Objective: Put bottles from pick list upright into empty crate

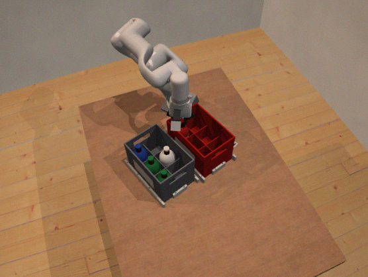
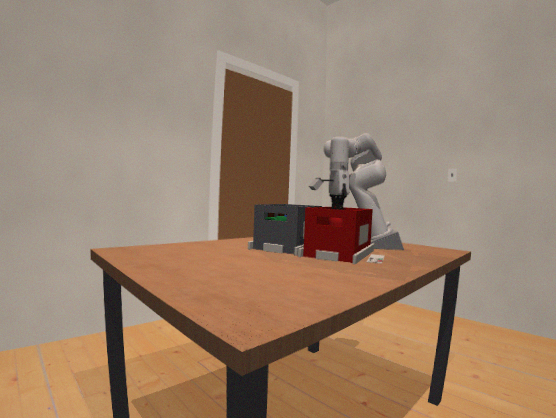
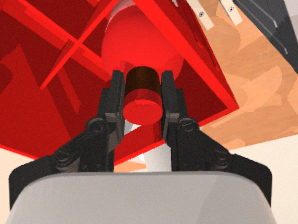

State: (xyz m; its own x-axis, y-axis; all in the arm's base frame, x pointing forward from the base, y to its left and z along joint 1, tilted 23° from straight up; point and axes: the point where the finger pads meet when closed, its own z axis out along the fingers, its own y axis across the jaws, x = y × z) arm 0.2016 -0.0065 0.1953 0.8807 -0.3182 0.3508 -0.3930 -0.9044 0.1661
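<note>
Now: hand 140 mm short of the green bottle, 190 mm to the left of it and 90 mm above it. Round my hand: white bottle: 110 mm ahead, 110 mm to the right, 90 mm below; red bottle: 70 mm below; red crate: 70 mm ahead, 70 mm to the left, 90 mm below.
</note>
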